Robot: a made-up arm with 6 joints.
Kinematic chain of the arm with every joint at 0, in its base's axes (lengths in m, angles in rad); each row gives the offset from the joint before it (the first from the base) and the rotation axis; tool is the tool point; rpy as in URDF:
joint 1: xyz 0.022 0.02 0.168 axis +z
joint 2: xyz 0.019 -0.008 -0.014 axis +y
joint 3: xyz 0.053 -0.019 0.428 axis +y
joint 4: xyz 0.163 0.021 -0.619 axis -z
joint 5: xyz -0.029 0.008 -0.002 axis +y
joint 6: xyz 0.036 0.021 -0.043 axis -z
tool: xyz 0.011 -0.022 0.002 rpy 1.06 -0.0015 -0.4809
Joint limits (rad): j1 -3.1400..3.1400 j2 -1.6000..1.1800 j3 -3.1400..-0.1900 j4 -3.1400..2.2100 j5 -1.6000..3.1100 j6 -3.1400..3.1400
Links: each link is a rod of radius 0.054 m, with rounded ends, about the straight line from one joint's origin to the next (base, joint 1, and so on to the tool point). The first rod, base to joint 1, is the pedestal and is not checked.
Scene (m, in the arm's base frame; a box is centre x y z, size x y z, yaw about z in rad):
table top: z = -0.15
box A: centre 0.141 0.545 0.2 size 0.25 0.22 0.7 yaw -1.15
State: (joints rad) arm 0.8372 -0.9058 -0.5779 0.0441 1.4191 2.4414
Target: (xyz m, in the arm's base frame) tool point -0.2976 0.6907 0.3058
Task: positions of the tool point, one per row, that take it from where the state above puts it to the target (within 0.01 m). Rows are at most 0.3 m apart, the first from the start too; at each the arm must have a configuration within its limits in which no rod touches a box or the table.
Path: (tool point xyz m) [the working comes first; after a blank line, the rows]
Joints at the target: 1.9516 0.1612 -1.1534 0.2171 1.2682 2.5282
Straight joint move there: touches box A.

1: 0.0938 0.2516 0.6876
2: -0.0017 0.0646 0.8185
3: 0.0290 -0.1915 0.8652
4: -0.0067 0.0091 0.8985
5: -0.0572 0.2072 0.8744
6: -0.1184 0.3870 0.7951
7: -0.1839 0.5343 0.6668
8: -0.2463 0.6380 0.4994
9: -0.2976 0.6907 0.3058

